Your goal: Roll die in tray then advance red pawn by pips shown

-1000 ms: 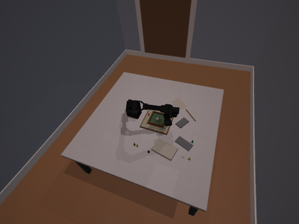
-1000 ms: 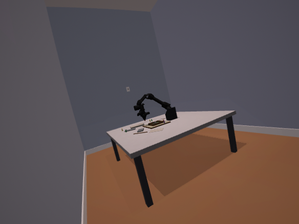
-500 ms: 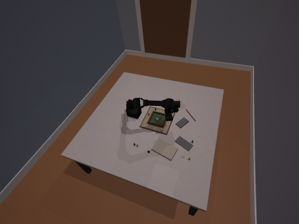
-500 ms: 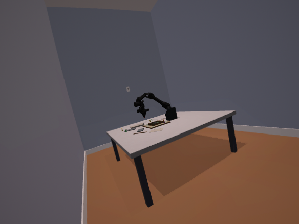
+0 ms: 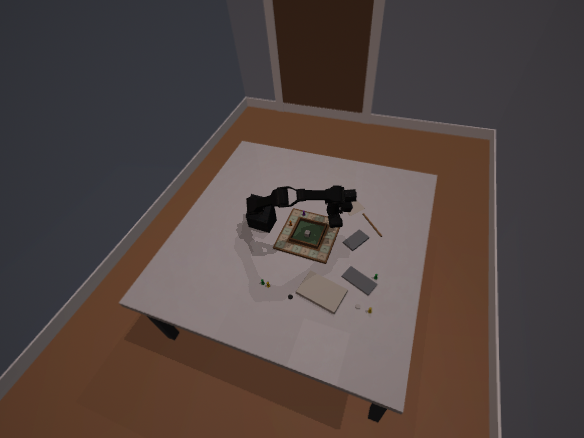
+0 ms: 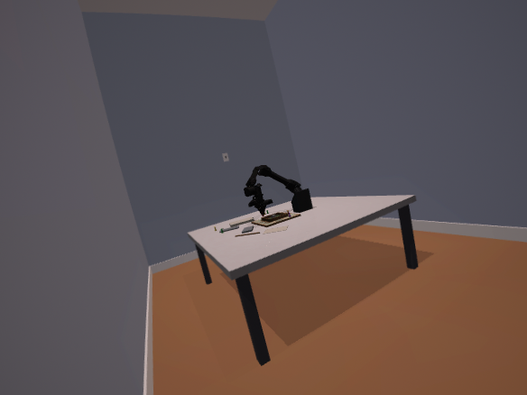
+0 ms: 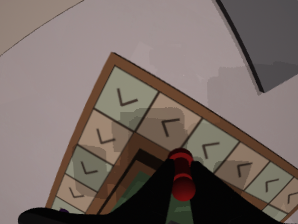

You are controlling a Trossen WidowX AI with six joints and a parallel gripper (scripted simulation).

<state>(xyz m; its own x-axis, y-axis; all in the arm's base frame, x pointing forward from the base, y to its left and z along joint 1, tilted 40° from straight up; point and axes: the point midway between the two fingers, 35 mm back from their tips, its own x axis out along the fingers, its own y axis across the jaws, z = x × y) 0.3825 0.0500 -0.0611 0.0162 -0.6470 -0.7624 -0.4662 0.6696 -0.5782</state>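
My gripper tip is 110 mm past the die, 80 mm to the left of it and 50 mm above it. The rest, counted from my gripper tip: red pawn 10 mm above; then green felt tray 110 mm behind, 60 mm to the right, 70 mm below; then wooden stick 180 mm ahead, 110 mm to the left, 70 mm below.
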